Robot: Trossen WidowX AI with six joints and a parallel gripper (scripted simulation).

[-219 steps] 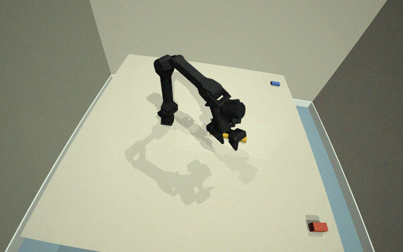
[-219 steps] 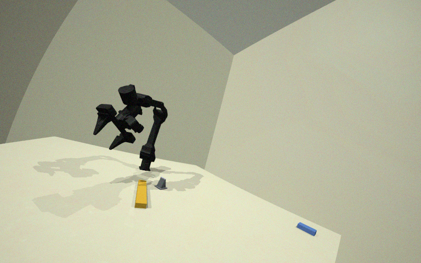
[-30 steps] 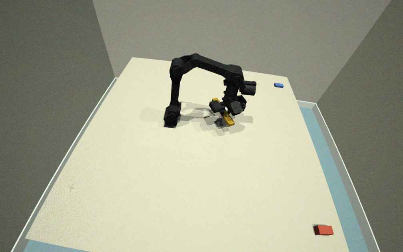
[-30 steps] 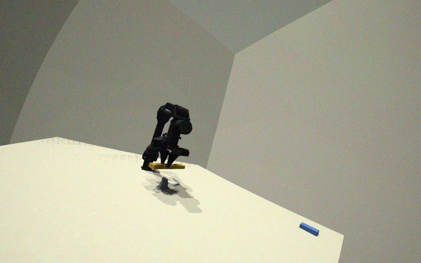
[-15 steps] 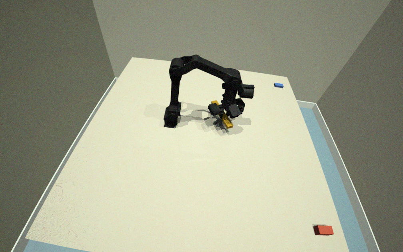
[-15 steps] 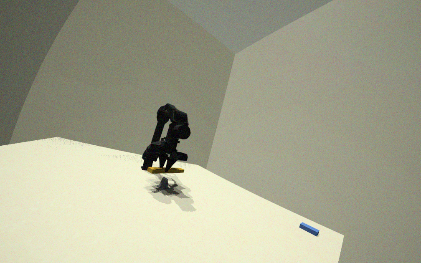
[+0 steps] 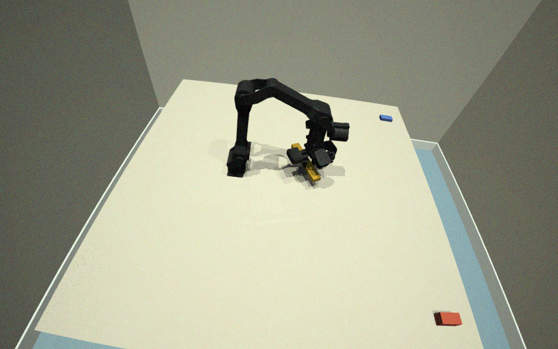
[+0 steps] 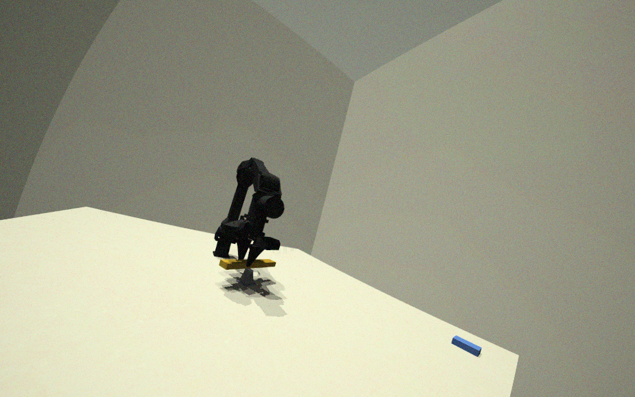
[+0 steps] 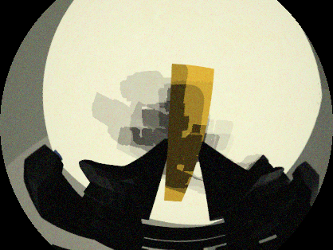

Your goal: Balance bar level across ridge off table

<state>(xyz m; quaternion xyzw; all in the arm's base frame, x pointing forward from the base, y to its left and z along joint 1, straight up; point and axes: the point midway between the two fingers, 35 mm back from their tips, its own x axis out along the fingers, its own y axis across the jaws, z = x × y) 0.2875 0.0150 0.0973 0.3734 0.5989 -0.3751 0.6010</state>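
My gripper tip is now 20 mm to the right of the yellow bar and 10 mm past it. Also, from my gripper tip: blue block 490 mm to the left, 450 mm ahead, 50 mm below; then red block 510 mm to the right, 450 mm ahead, 50 mm below.
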